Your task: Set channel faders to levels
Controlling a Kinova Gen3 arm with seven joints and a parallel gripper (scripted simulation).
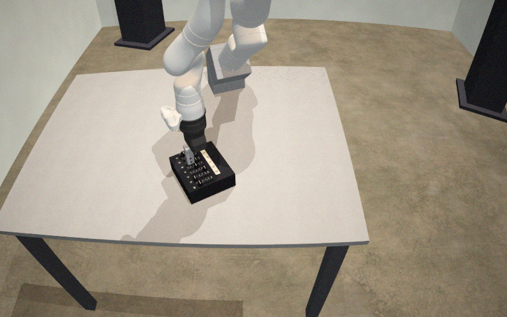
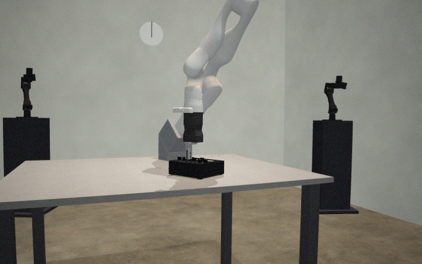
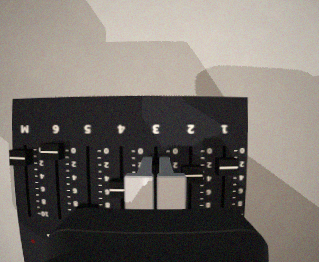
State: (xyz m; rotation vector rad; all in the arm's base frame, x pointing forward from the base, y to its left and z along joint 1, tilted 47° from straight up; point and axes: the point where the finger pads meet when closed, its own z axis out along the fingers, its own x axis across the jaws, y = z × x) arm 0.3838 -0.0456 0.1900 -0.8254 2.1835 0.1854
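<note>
My gripper is now 10 mm past the channel 2 cap, 20 mm to the left of it and 10 mm above it. Round my hand: master cap: 60 mm ahead, 60 mm to the left, 10 mm below; then channel 6 cap: 50 mm ahead, 40 mm to the left, 10 mm below; then channel 1 cap: 20 mm behind, 40 mm to the right, 10 mm below.
</note>
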